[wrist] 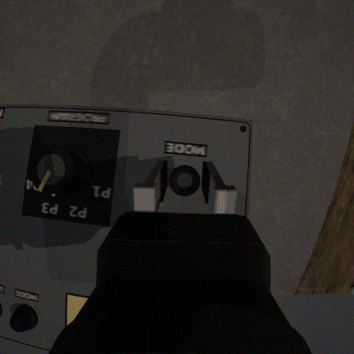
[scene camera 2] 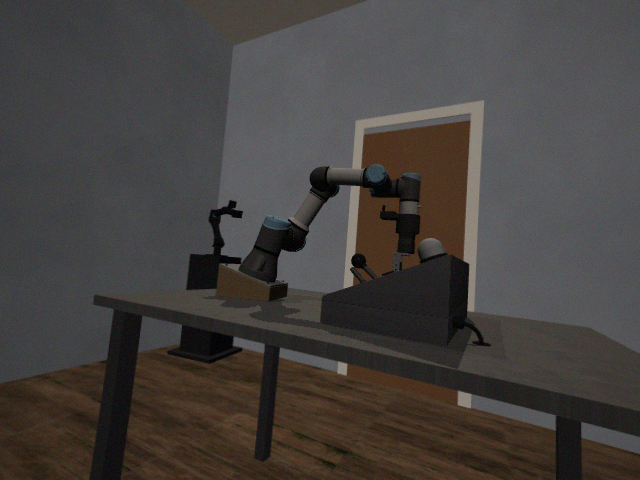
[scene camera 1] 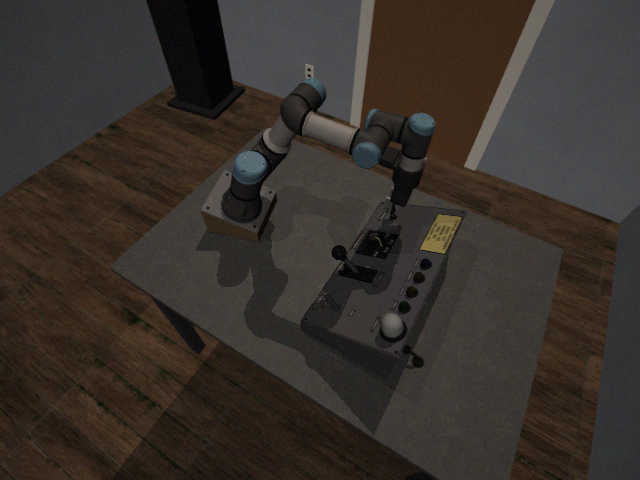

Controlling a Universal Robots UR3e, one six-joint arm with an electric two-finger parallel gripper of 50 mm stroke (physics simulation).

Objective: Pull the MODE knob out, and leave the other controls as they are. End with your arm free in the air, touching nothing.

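Seen in the pictures: gripper, fingertip midpoint: (wrist: 184, 172) (scene camera 1: 389, 208); arm's base at its link origin: (scene camera 2: 256, 275) (scene camera 1: 241, 206).
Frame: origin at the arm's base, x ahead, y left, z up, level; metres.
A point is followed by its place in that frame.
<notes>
The MODE knob (wrist: 184, 180) {x 0.445, y 0.147, z 0.059 m} is a small round black knob with a grey centre, below the MODE label (wrist: 185, 149) {x 0.430, y 0.148, z 0.003 m} in the wrist view. In scene camera 1 it is dark and small, at the fingers' tips. My gripper (wrist: 184, 172) {x 0.442, y 0.147, z 0.047 m} (scene camera 1: 393, 213) {x 0.442, y 0.147, z 0.047 m} is open, with one finger on each side of the knob and a small gap to each. It points down at the far end of the sloped control panel (wrist: 145, 200) (scene camera 1: 356, 330) {x 0.489, y -0.263, z 0.047 m} (scene camera 2: 387, 304) {x 0.487, y -0.292, z -0.013 m}. In scene camera 2 the panel's side hides the knob and the fingertips.
Beside the knob is the PROGRAM dial (wrist: 51, 169) {x 0.436, y 0.028, z 0.047 m}, its pointer near P4. A ball-topped lever (scene camera 1: 339, 252) {x 0.374, y -0.096, z 0.088 m} (scene camera 2: 358, 260) {x 0.375, y -0.105, z 0.073 m}, several coloured buttons (scene camera 1: 411, 291) {x 0.580, y -0.135, z 0.096 m} and a white dome (scene camera 1: 391, 326) {x 0.561, y -0.255, z 0.122 m} (scene camera 2: 431, 250) {x 0.563, y -0.266, z 0.100 m} stand on the panel. A yellow label (scene camera 1: 440, 233) {x 0.606, y 0.089, z 0.078 m} lies near its far edge.
</notes>
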